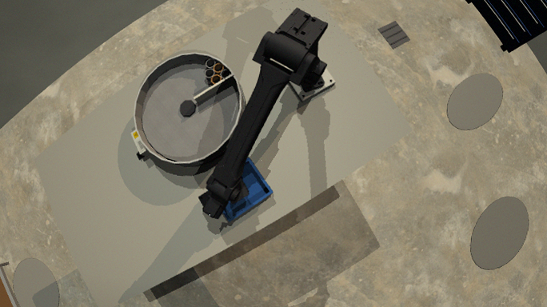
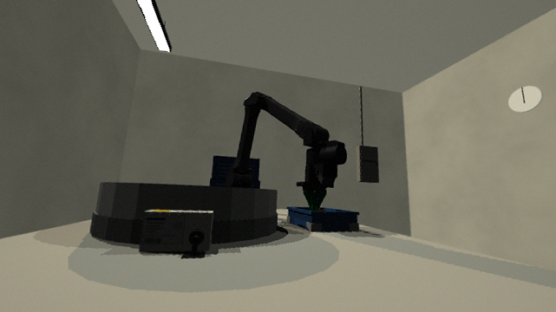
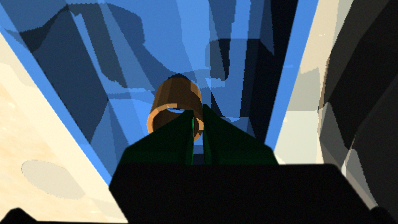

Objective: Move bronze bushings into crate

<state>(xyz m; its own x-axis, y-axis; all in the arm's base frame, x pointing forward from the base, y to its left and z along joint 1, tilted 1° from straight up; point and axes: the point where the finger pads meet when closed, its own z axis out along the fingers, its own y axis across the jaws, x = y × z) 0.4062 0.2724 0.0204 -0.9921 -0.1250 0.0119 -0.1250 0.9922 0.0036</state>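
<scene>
The blue crate lies 20 mm to the left of my hand and 20 mm below it. The rest, counted from my hand: turntable: 340 mm to the right, 60 mm ahead, 10 mm above.
</scene>
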